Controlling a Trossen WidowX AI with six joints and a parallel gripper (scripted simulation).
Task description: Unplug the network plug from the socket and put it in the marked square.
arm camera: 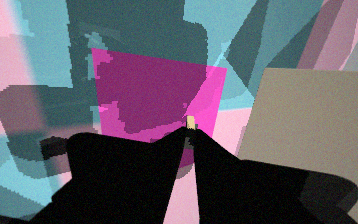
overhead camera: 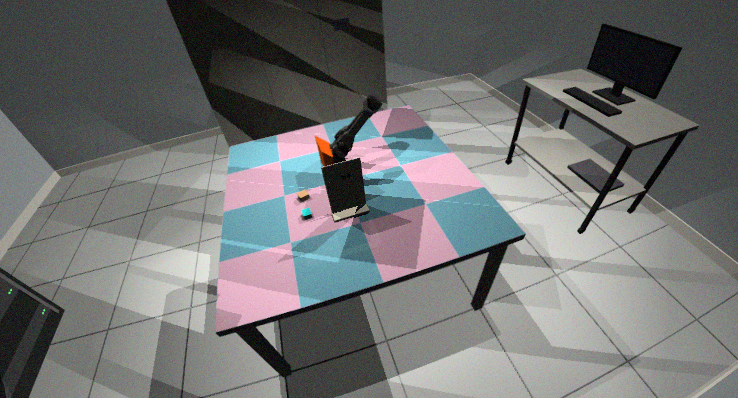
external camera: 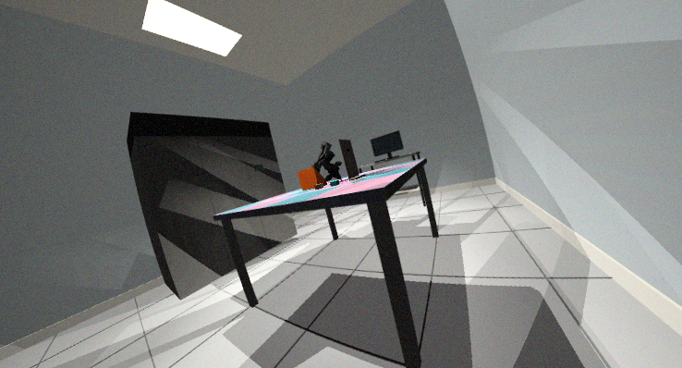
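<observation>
Right now the network plug is right at my gripper tip. Also, from my gripper tip: brown block 20 mm behind, 220 mm to the right, 10 mm below; upright panel 140 mm ahead, 110 mm above; magenta marked square 10 mm behind, 20 mm below.
</observation>
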